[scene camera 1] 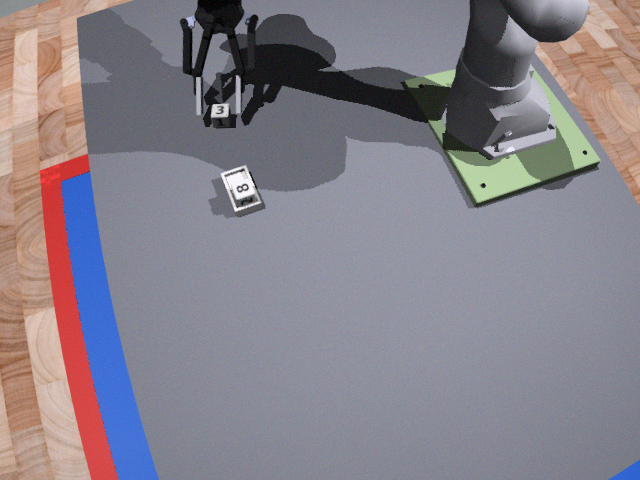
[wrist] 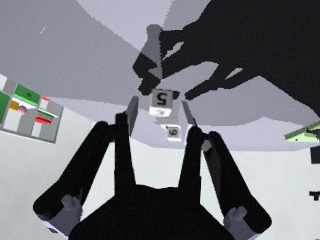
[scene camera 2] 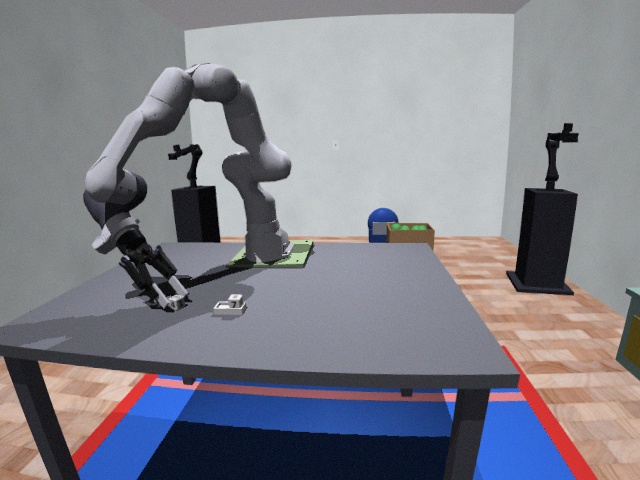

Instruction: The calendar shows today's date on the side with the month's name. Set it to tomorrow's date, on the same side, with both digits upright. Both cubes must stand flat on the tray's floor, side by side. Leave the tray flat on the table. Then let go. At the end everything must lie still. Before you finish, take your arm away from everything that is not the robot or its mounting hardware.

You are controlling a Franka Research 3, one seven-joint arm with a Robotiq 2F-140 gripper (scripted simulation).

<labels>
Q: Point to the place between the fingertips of my gripper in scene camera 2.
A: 176, 300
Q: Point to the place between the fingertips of my gripper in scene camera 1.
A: At 219, 113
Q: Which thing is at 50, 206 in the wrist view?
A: My gripper.
</labels>
